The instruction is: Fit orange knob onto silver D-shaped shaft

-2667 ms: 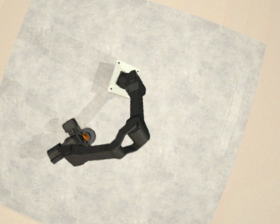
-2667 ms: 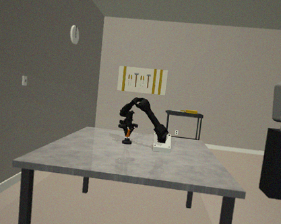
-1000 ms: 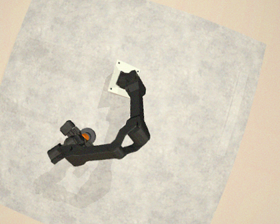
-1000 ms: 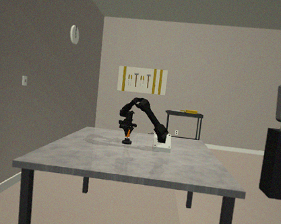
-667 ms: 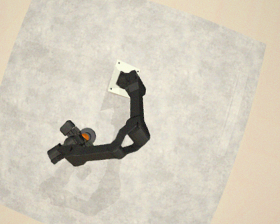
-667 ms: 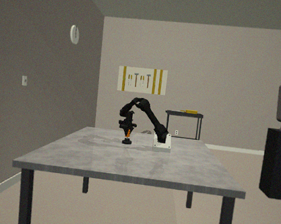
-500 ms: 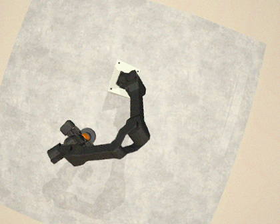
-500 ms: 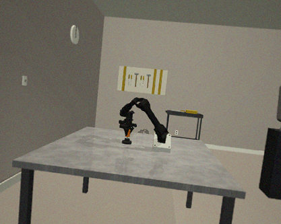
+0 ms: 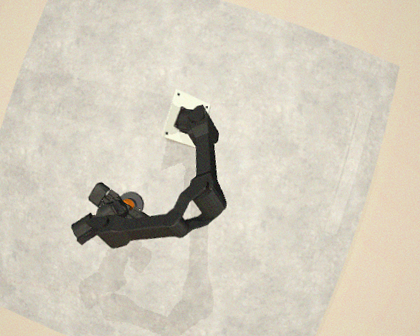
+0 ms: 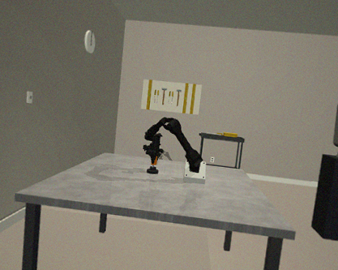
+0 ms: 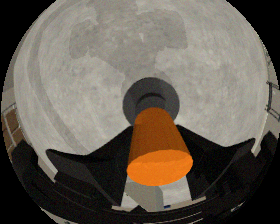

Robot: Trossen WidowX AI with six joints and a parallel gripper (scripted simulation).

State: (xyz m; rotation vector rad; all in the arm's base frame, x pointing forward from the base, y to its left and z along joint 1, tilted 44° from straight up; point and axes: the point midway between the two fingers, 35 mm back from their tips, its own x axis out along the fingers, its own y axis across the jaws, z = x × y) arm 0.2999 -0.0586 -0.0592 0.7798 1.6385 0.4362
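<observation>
The orange knob is 30 mm above my gripper tip. The rest, counted from my gripper tip: round dark pedestal (40 mm below).
</observation>
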